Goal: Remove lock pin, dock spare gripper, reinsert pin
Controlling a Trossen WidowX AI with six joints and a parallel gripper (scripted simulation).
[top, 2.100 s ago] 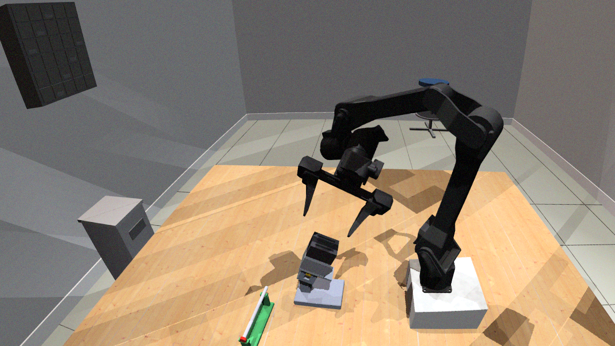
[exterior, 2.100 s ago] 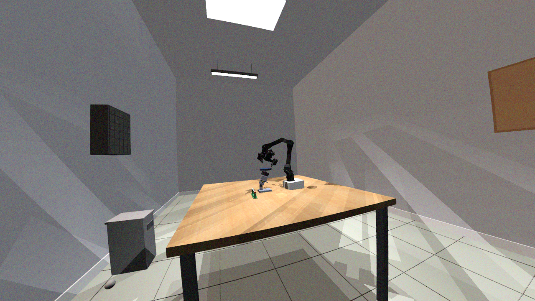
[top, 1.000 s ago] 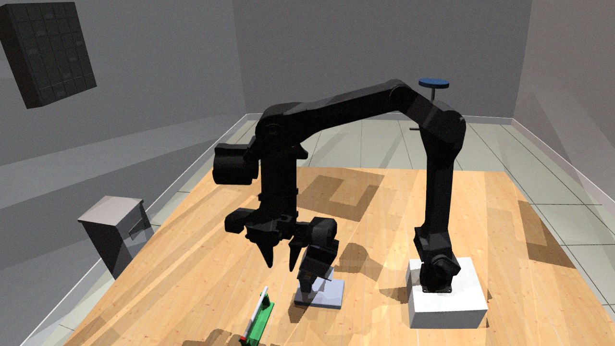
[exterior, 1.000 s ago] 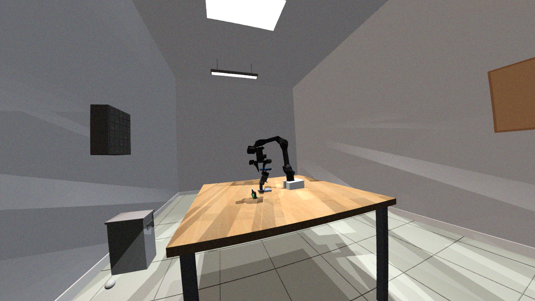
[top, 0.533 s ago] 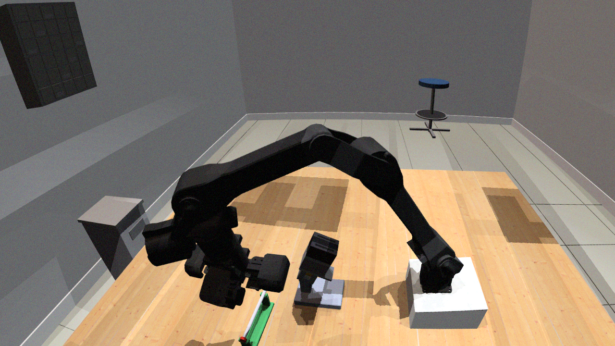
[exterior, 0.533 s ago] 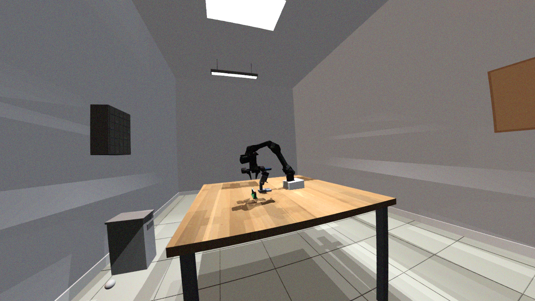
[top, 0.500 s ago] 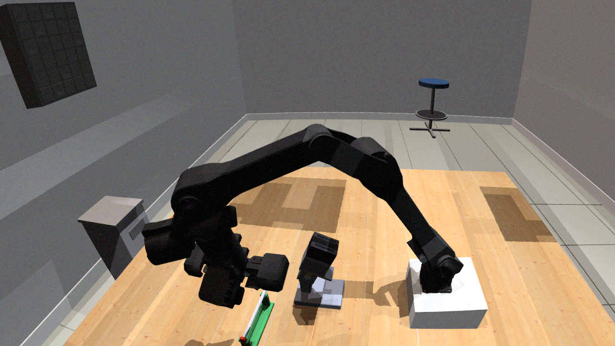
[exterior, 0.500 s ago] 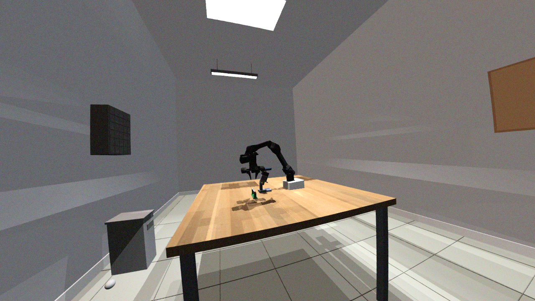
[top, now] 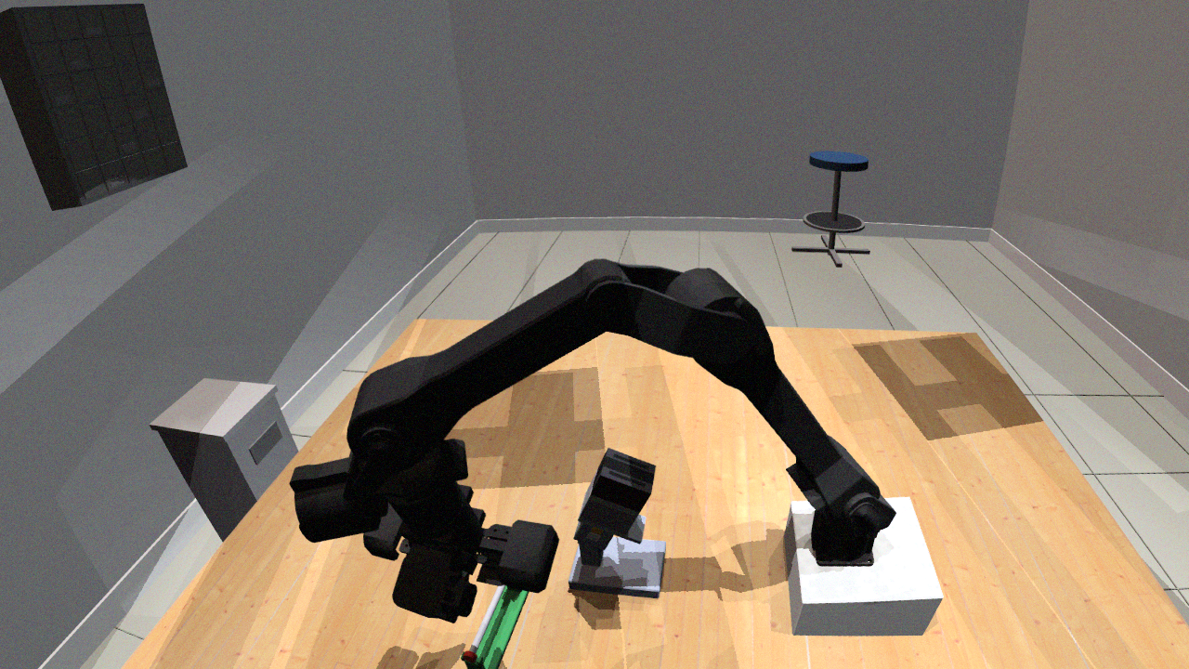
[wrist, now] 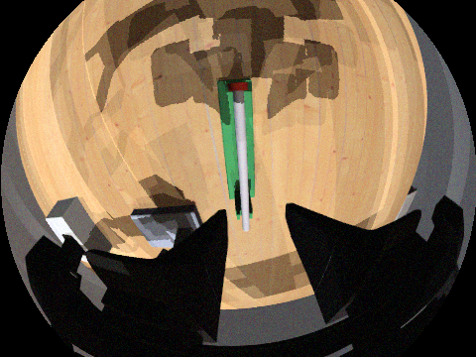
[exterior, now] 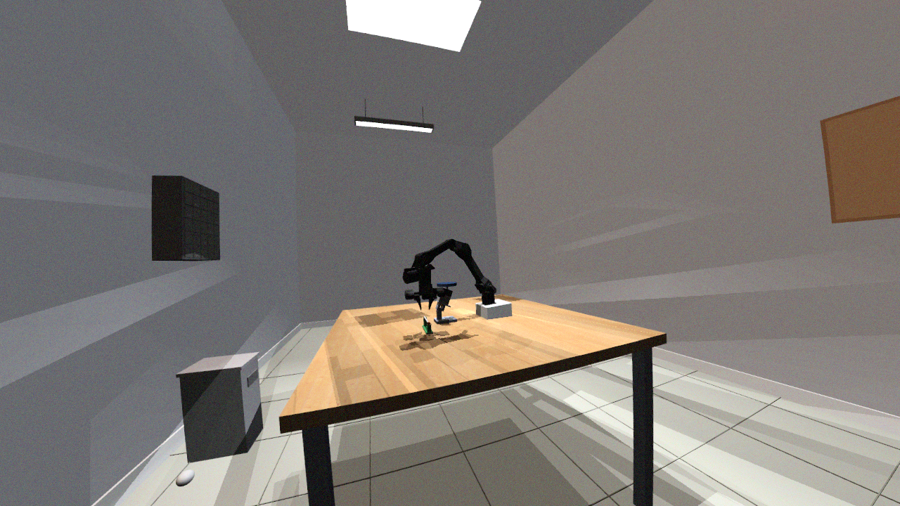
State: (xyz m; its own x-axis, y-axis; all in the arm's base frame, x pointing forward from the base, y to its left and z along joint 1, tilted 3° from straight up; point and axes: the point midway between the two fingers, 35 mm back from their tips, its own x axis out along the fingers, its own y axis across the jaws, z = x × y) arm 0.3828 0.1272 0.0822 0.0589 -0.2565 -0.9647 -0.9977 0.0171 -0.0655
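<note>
Now: the green cradle 7 cm below my gripper tip and 1 cm to the left of it. The rest, counted from my gripper tip: spare gripper (12 cm behind, 11 cm to the right, 3 cm above); grey mount (11 cm to the right, 11 cm behind, 4 cm below).
</note>
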